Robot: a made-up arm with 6 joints.
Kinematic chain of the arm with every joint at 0, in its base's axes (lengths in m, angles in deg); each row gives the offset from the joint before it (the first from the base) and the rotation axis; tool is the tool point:
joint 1: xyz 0 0 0.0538 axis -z
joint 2: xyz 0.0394 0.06 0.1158 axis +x
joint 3: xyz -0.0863 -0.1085 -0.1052 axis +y
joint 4: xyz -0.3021 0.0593 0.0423 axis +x
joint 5: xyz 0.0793 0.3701 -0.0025 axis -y
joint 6: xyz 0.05 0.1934 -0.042 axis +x
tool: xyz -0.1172 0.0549 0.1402
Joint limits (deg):
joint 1: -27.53..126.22
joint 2: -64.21..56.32
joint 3: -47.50..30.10
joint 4: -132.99..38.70
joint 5: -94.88..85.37
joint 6: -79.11..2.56
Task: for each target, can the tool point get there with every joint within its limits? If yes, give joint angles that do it. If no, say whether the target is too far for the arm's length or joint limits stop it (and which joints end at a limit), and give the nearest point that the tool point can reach.
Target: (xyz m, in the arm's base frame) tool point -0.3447 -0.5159 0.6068
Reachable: no: joint limits stop it (at a limit: joint 2, joint 3, joint 4, joint 6) | nearest point -0.3790 -0.5672 0.5630 | short by 0.076 m
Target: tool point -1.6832 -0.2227 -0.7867
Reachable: no: too far | nearest point -0.7258 -0.0153 -0.3117 | short by 1.089 m
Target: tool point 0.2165 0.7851 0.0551
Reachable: yes | joints 53.29 40.60 19.81 -49.12 61.59 -28.10
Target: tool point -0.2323 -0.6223 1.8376
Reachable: no: too far | nearest point -0.1691 -0.1612 0.8321 | short by 1.108 m
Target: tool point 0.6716 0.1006 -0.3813
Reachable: yes | joints 113.88 38.77 3.87 -77.12 23.86 -63.54
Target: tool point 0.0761 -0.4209 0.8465
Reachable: no: joint limits stop it (at a limit: joint 1, joint 3, joint 4, joint 5) | nearest point 0.1776 -0.2171 0.7422 | short by 0.250 m
